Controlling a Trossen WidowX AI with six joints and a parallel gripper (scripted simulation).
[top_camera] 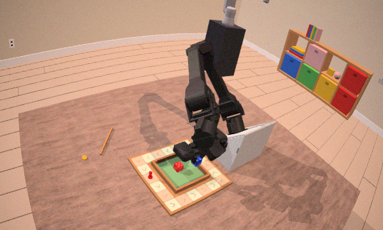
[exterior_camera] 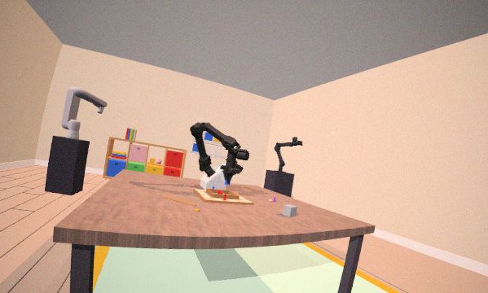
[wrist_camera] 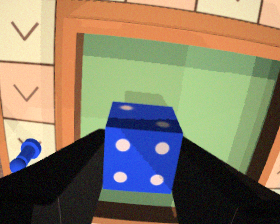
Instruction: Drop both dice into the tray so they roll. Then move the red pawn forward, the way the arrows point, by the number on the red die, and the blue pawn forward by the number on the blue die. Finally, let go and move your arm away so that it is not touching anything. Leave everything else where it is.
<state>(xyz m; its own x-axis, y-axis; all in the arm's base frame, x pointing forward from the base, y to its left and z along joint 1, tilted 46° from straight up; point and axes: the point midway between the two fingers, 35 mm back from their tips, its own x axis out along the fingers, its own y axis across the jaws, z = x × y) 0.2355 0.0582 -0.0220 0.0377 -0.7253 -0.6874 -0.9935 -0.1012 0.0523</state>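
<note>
The red pawn is 15 cm ahead of my gripper tip, 4 cm to the right of it and 6 cm below it. Round my gripper tip: purple piece 3 cm ahead, 33 cm to the left, 7 cm below; then green tray 3 cm ahead, 3 cm to the right, 8 cm below; then blue pawn 8 cm behind, 6 cm to the right, 6 cm below.
</note>
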